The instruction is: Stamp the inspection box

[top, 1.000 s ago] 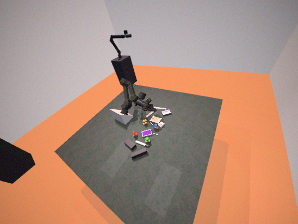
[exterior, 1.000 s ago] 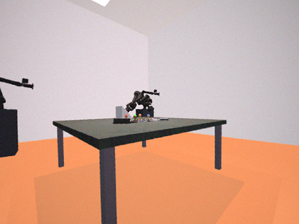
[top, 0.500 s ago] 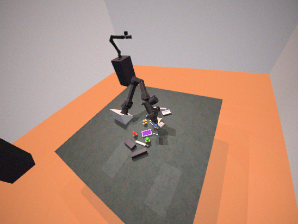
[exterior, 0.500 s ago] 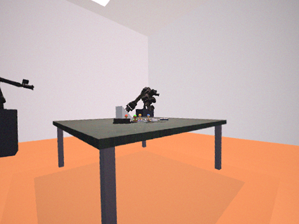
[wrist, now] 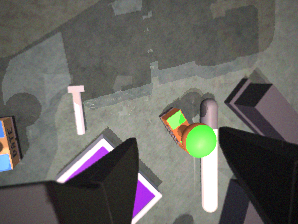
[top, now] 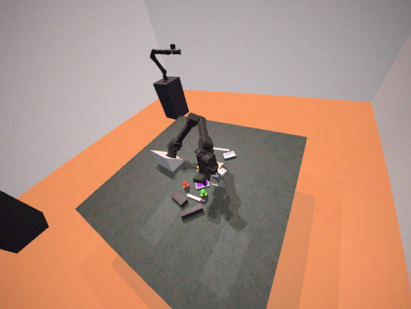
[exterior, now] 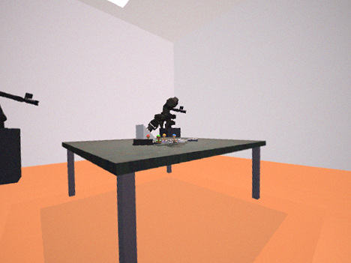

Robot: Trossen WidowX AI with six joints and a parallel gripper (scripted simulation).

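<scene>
My gripper tip is 8 cm above the green-knobbed stamp, 4 cm to the left of it and 1 cm past it. From my gripper tip the other things lie so: blue-knobbed stamp 12 cm to the left, 8 cm below, 3 cm behind; then white marker 9 cm below, 8 cm to the right, 3 cm behind; then purple ink pad 9 cm below, 8 cm behind, 2 cm to the left.
</scene>
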